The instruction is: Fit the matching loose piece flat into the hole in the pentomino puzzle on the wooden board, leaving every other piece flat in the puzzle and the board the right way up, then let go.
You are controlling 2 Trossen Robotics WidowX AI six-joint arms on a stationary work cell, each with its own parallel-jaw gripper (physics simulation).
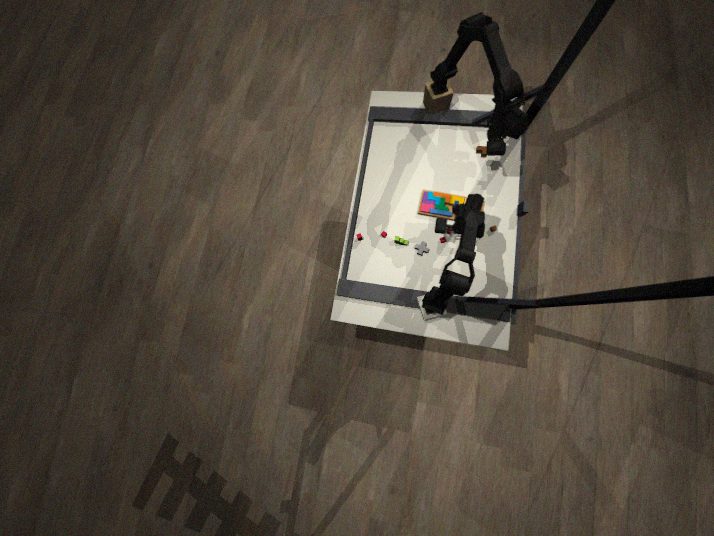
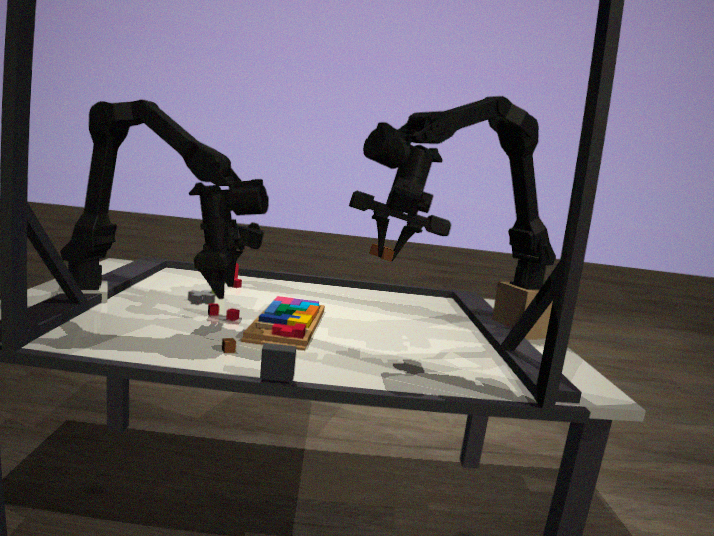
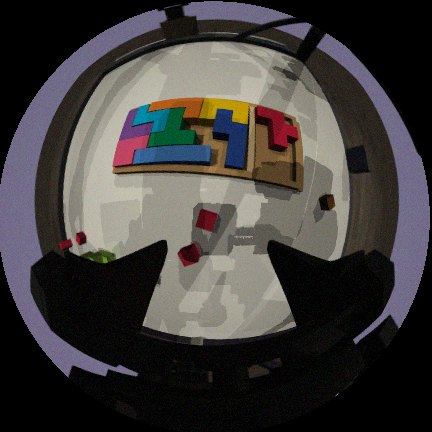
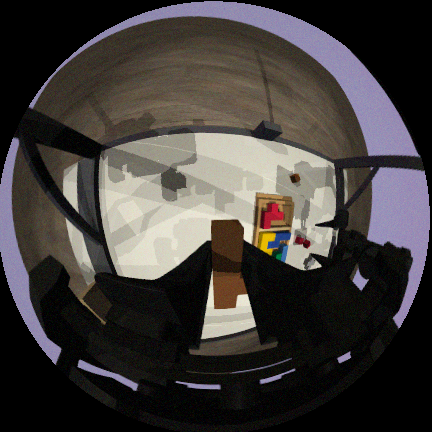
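Seen in the pictures: left gripper, fingertip midpoint: [image 1: 454, 230] [image 2: 226, 292] [image 3: 218, 245] [image 4: 313, 239]; right gripper, fingertip midpoint: [image 2: 385, 258] [image 4: 224, 244]; left arm's base at its link origin: [image 1: 431, 305] [image 2: 83, 286]; right arm's base at its link origin: [image 1: 439, 88] [image 2: 528, 286].
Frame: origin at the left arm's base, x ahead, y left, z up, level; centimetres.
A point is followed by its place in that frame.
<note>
The wooden board [image 2: 262, 340] @[x 31.7, y -33.2, z -1.8 cm] [image 3: 200, 173] @[x 35.1, y -19.3, z -2.0 cm] [image 4: 274, 195] @[x 33.8, y -34.9, z -1.9 cm] lies on the table with coloured pieces up. Bare wood of the hole [image 3: 206, 133] @[x 40.0, y -22.2, z -1.8 cm] shows between the green, blue, navy and yellow pieces. A red pentomino [image 3: 277, 130] @[x 36.7, y -30.6, z 0.1 cm] [image 2: 288, 330] @[x 36.5, y -33.4, z 0.1 cm] [image 4: 272, 216] @[x 37.8, y -31.3, z 0.1 cm] lies in the board's separate end compartment, apart from the other pieces. My left gripper [image 3: 218, 245] @[x 27.7, y -18.5, z 3.5 cm] [image 2: 219, 295] @[x 27.7, y -18.5, z 3.5 cm] is open and empty above the table beside the board. My right gripper [image 4: 224, 244] @[x 51.7, y -39.6, z 15.4 cm] [image 2: 386, 257] @[x 51.7, y -39.6, z 15.4 cm] is shut on a brown piece [image 4: 228, 262] @[x 52.2, y -39.2, z 17.3 cm] [image 1: 482, 151] @[x 52.1, y -35.4, z 17.3 cm] and holds it high, well away from the board.
Two red cubes [image 3: 206, 220] @[x 29.6, y -17.9, z -0.4 cm] [image 3: 189, 255] @[x 26.5, y -14.3, z -0.4 cm] lie near the left gripper. A brown cube [image 3: 327, 202] @[x 25.0, y -35.4, z -0.4 cm] [image 2: 228, 345] @[x 24.4, y -37.4, z -1.0 cm] [image 1: 493, 228] @[x 24.6, y -36.0, z -0.4 cm] is near the board's compartment end. A grey cross [image 1: 422, 248] @[x 25.0, y -3.9, z -0.4 cm], a green piece [image 1: 401, 240] @[x 30.8, y 4.1, z 1.6 cm] and more red cubes [image 1: 384, 234] @[x 36.4, y 10.4, z -0.4 cm] [image 1: 359, 236] @[x 38.3, y 21.7, z 1.6 cm] lie farther off.
</note>
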